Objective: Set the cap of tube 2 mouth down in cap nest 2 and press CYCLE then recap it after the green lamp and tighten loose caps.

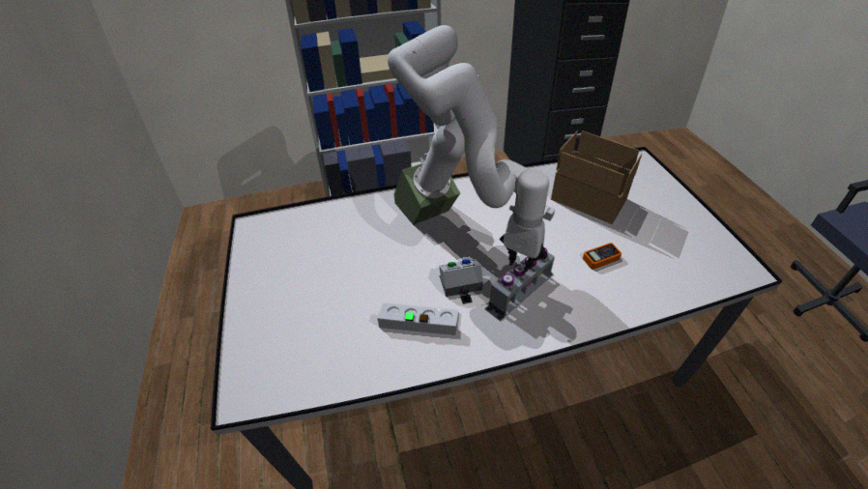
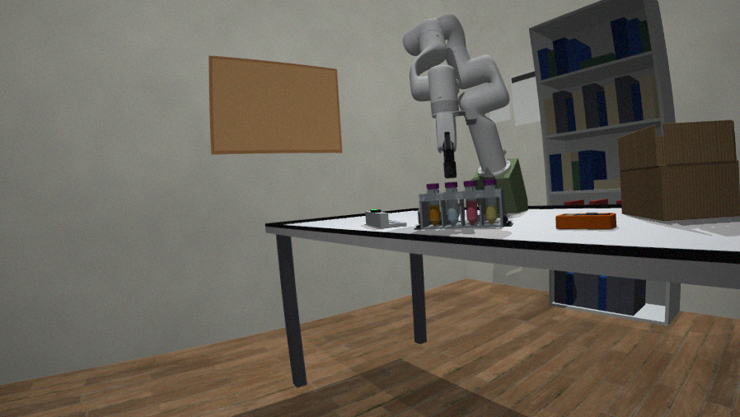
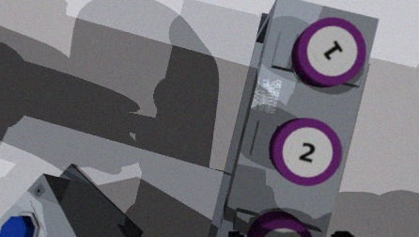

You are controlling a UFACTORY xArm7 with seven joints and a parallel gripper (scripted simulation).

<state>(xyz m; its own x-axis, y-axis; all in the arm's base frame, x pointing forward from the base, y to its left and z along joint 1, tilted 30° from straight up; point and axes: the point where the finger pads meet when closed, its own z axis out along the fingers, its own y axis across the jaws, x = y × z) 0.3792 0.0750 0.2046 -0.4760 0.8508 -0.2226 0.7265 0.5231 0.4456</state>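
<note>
My gripper is now 15 cm to the left of the green key, 14 cm past it and 9 cm above it. Also, from my hand: blue key (13 cm behind, 10 cm to the right, 9 cm below); then cap marked 1 (10 cm to the left, 4 cm below, 3 cm behind); then key housing (13 cm to the right, 12 cm behind, 10 cm below).
</note>
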